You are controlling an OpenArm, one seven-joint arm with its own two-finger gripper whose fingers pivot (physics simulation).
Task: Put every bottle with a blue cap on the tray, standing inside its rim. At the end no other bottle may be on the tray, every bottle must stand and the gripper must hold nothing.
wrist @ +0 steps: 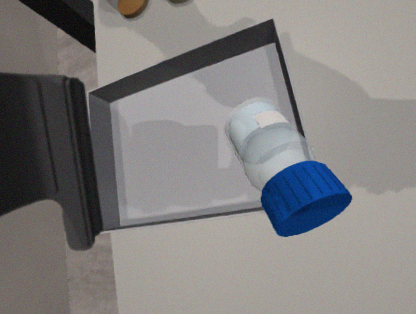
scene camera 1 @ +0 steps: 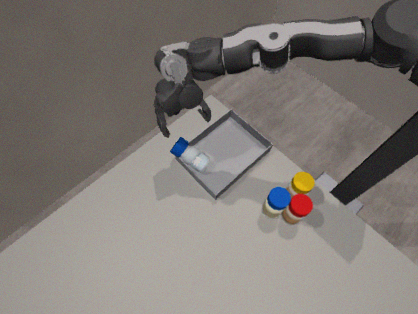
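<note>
A clear bottle with a blue cap [scene camera 1: 192, 156] [wrist: 272, 145] is tipped over in the tray [scene camera 1: 235, 150] [wrist: 185, 65]. Its base is inside, and its body leans across the rim at the left corner in the scene view, with the cap sticking out past it. A second blue-capped bottle [scene camera 1: 276, 201] stands on the table outside the tray, with a yellowish body. My gripper [scene camera 1: 187, 126] is open and empty, above the far left side of the tray near the tipped bottle's cap. In the wrist view one dark finger shows at the left; the other finger does not show.
A yellow-capped bottle [scene camera 1: 302, 183] and a red-capped bottle [scene camera 1: 300, 206] stand close against the second blue-capped bottle, right of the tray. A dark post [scene camera 1: 380, 155] rises beyond the table's right edge. The table [scene camera 1: 150, 250] ends close behind the tray.
</note>
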